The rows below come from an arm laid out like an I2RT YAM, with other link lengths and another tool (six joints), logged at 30 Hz.
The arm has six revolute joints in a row. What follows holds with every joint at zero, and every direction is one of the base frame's.
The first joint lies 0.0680 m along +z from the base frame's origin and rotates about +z.
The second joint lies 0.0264 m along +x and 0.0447 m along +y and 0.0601 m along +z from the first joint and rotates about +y.
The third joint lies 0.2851 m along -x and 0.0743 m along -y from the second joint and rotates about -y.
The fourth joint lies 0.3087 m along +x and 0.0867 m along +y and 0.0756 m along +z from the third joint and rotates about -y.
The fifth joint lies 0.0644 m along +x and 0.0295 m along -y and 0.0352 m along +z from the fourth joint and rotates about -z.
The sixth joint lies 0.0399 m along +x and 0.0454 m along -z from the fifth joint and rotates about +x.
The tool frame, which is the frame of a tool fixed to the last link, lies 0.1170 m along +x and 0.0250 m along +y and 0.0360 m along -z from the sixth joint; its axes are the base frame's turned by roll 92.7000, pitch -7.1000 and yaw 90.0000 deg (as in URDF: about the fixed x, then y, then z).
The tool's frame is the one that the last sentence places.
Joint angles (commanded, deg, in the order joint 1, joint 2, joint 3, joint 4, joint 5, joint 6), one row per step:
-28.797 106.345 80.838 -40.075 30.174 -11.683
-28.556 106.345 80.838 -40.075 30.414 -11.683
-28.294 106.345 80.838 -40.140 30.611 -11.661
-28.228 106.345 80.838 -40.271 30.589 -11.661
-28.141 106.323 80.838 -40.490 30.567 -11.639
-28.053 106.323 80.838 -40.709 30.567 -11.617
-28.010 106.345 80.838 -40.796 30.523 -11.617
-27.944 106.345 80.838 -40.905 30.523 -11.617
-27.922 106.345 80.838 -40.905 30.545 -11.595
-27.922 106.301 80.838 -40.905 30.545 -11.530
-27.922 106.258 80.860 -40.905 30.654 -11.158
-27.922 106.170 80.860 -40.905 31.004 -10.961
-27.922 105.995 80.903 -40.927 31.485 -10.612
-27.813 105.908 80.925 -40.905 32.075 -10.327
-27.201 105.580 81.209 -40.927 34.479 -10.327
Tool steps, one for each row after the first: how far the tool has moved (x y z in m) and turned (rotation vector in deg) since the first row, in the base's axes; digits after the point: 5 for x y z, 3 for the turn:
0.00067 0.00114 0.00025 -0.192 0.105 0.142
0.00131 0.00263 0.00040 -0.317 0.234 0.305
0.00121 0.00334 0.00029 -0.237 0.339 0.381
0.00092 0.00436 0.00027 -0.125 0.489 0.460
0.00061 0.00534 0.00012 -0.020 0.669 0.531
0.00058 0.00587 -0.00014 0.067 0.745 0.593
0.00051 0.00650 -0.00022 0.118 0.841 0.659
0.00058 0.00661 -0.00020 0.102 0.838 0.655
0.00063 0.00663 0.00012 0.086 0.759 0.603
0.00079 0.00649 0.00061 -0.007 0.521 0.266
0.00037 0.00585 0.00159 -0.317 0.473 -0.031
-0.00005 0.00495 0.00359 -0.774 0.290 -0.501
-0.00017 0.00452 0.00496 -1.293 0.248 -0.856
-0.00026 0.00337 0.01185 -3.510 0.723 -1.236

